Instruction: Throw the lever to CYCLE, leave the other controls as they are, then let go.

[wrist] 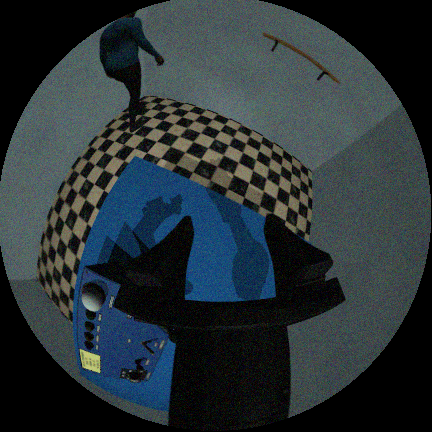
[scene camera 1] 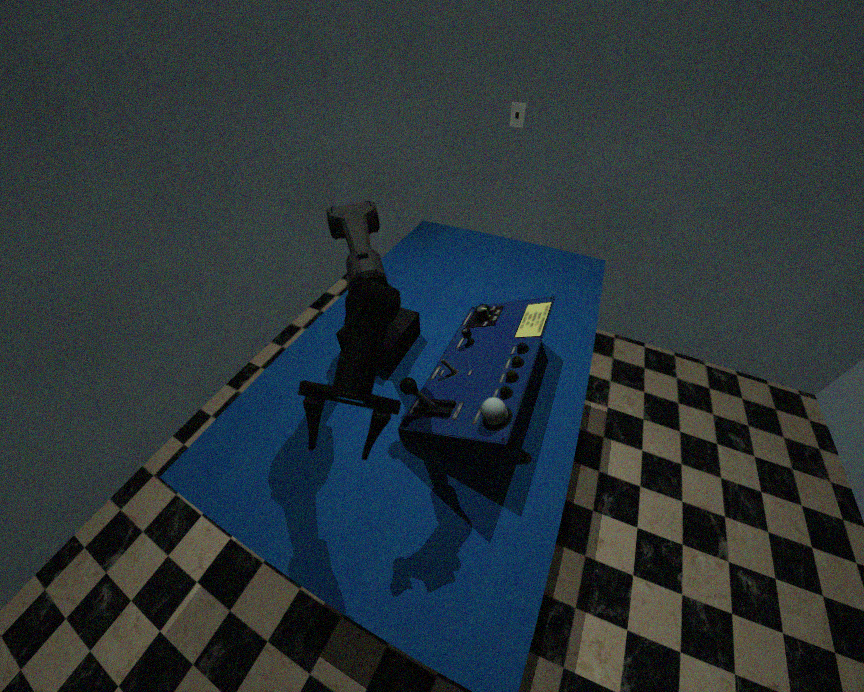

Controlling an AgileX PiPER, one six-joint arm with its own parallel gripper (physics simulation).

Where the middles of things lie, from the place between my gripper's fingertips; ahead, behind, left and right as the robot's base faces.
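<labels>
Looking at the blue control panel (scene camera 1: 478, 403), I find my gripper 430 mm to the right of it and 110 mm short of it, and also 210 mm above it.
</labels>
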